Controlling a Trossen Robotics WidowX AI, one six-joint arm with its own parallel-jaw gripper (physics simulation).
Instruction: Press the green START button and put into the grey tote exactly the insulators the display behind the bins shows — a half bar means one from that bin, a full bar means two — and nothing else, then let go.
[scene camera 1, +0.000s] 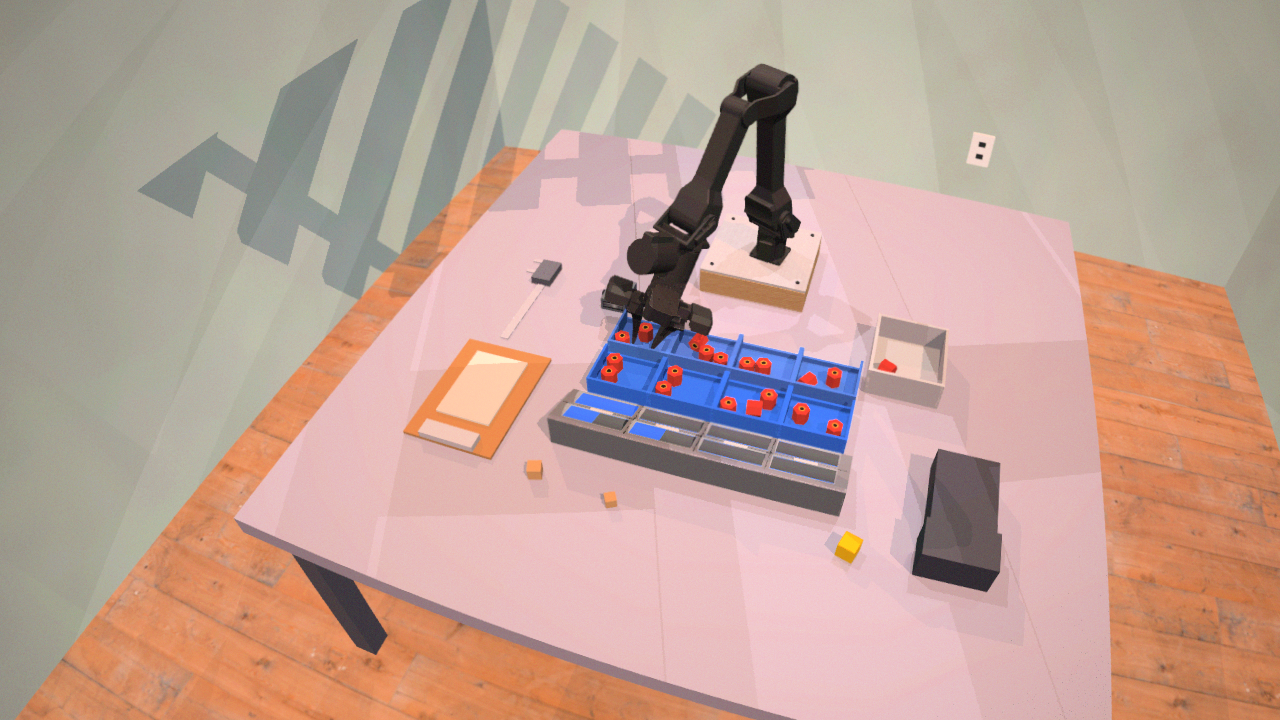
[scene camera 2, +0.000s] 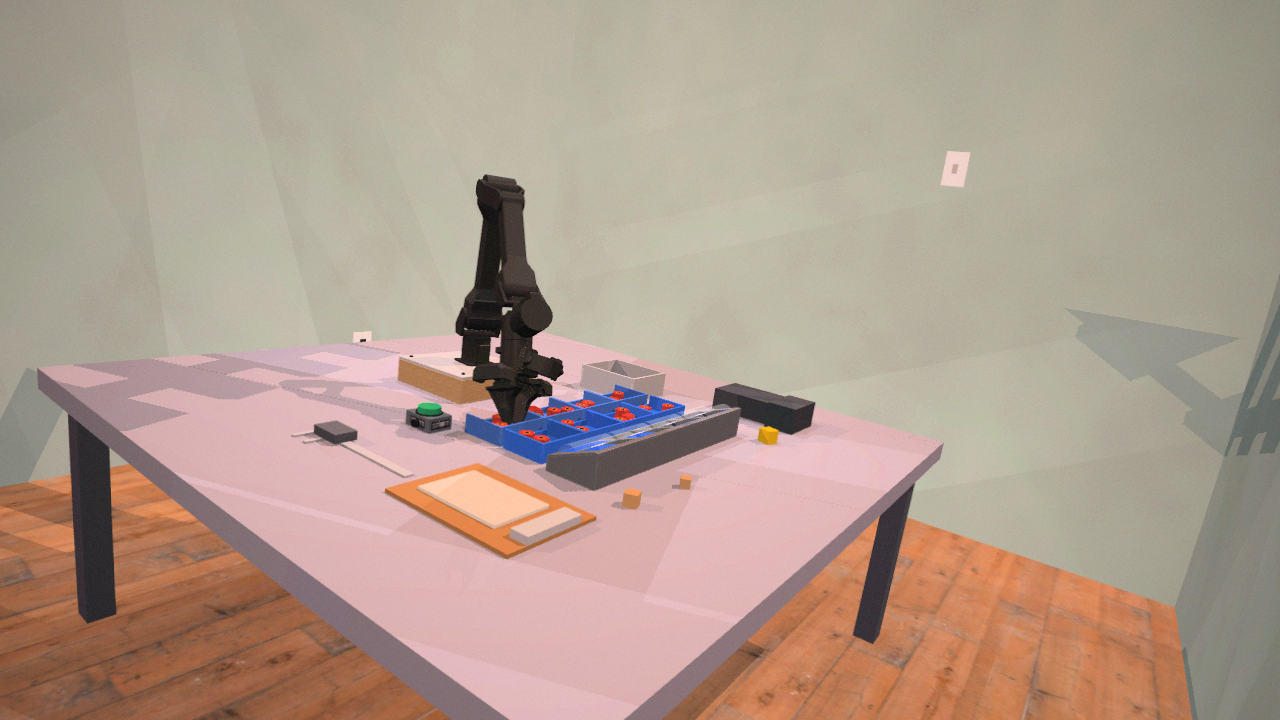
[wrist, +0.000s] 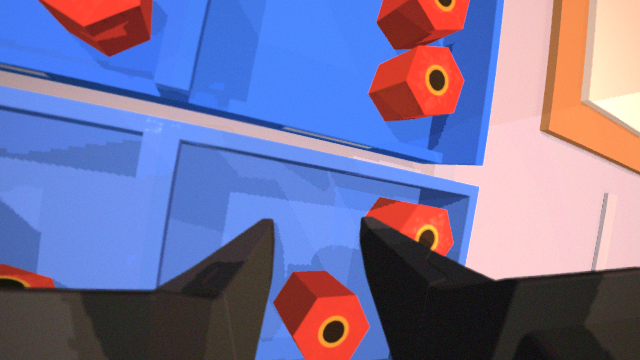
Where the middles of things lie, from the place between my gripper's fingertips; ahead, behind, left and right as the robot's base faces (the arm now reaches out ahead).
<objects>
Right now the grey tote (scene camera 1: 919, 350) is 430 mm to the left of my hand, 180 mm behind it and 10 mm above it. Also, from my hand: dark box (scene camera 1: 958, 544) (600 mm to the left, 110 mm ahead, 20 mm above); grey tool (scene camera 2: 335, 432) (270 mm to the right, 20 mm behind).
</objects>
